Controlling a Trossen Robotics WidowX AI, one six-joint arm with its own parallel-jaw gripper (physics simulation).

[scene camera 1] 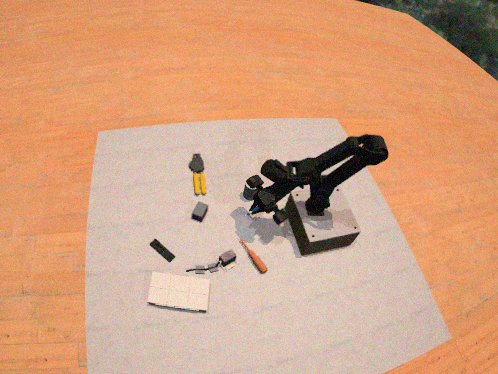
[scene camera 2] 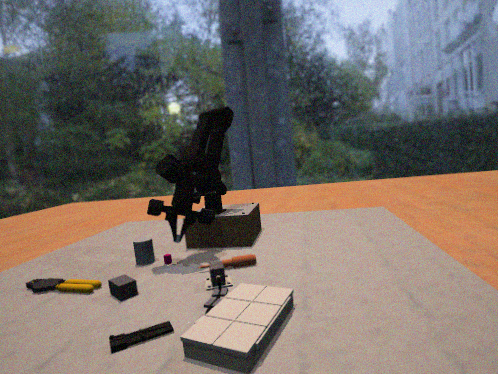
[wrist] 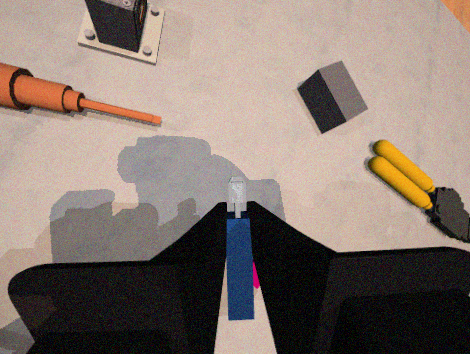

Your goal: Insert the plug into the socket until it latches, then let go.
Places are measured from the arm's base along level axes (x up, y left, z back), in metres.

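Pixels of known places: gripper, fingertip midpoint: (scene camera 1: pixel 250 212) (scene camera 2: pixel 177 241) (wrist: pixel 236 209); arm's base, link origin: (scene camera 1: pixel 314 208).
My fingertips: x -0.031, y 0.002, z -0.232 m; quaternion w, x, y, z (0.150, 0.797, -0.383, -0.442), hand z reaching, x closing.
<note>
Ahead of a thing's pixels: the offset from my fingertips to its top centre. "*": to the spot under its first point.
My gripper (scene camera 1: pixel 253 210) (scene camera 2: pixel 177 238) (wrist: pixel 236 209) is shut on the plug, well above the mat. The plug @(dy -0.009, dx +0.016, dz +0.013 m) (wrist: pixel 240 270) has a long blue body between the black fingers and a clear tip that sticks out past the fingertips. In scene camera 1 a bit of its blue body shows at the fingertips. The socket @(dy +0.160, dx -0.028, dz -0.086 m) (scene camera 1: pixel 227 257) (scene camera 2: pixel 217 275) (wrist: pixel 117 25) is a dark block on a pale screwed plate @(* dy +0.159, dx -0.069, dz -0.052 m) (wrist: pixel 95 42), at the upper left of the wrist view. The plug is apart from it. The socket's opening cannot be made out clearly.
An orange screwdriver @(dy +0.141, dx -0.046, dz +0.006 m) (scene camera 1: pixel 257 261) (wrist: pixel 42 92) lies between gripper and socket. Also there: a grey block @(dy -0.034, dx -0.038, dz -0.180 m) (scene camera 1: pixel 200 211) (wrist: pixel 332 97), yellow-handled pliers @(* dy -0.169, dx -0.055, dz -0.194 m) (scene camera 1: pixel 197 183) (wrist: pixel 400 180), a dark cylinder @(dy -0.136, dx -0.003, dz +0.016 m) (scene camera 2: pixel 144 252), a small magenta piece @(dy -0.055, dx -0.048, dz +0.019 m) (scene camera 2: pixel 167 259), a black bar @(dy +0.130, dx -0.058, dz -0.310 m) (scene camera 1: pixel 162 250) and a tiled box @(dy +0.290, dx -0.038, dz -0.245 m) (scene camera 1: pixel 179 291).
</note>
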